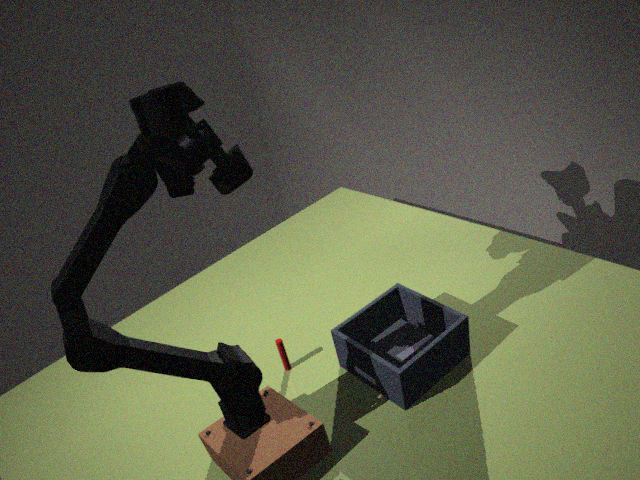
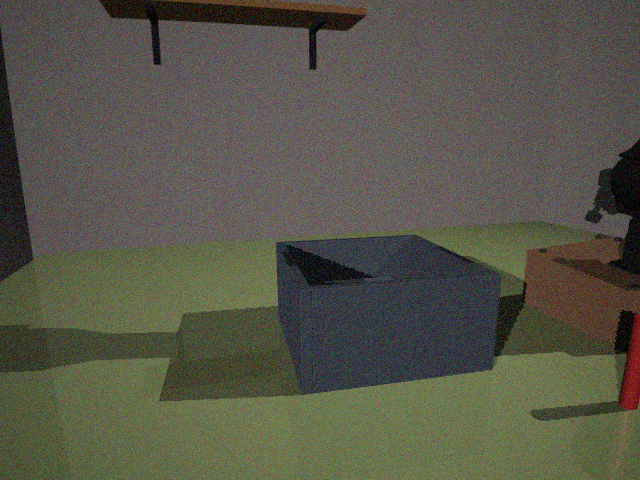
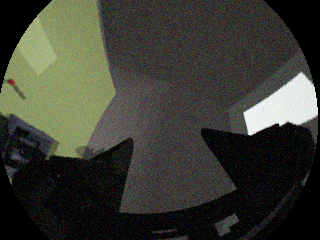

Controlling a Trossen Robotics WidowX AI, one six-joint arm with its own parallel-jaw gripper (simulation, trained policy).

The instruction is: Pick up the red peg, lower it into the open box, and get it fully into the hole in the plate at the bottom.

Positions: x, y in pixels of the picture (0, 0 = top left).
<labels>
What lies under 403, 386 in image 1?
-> A blue box.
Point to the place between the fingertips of my gripper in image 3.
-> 168, 136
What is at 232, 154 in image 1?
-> My gripper.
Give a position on a blue box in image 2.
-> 439, 317
</labels>
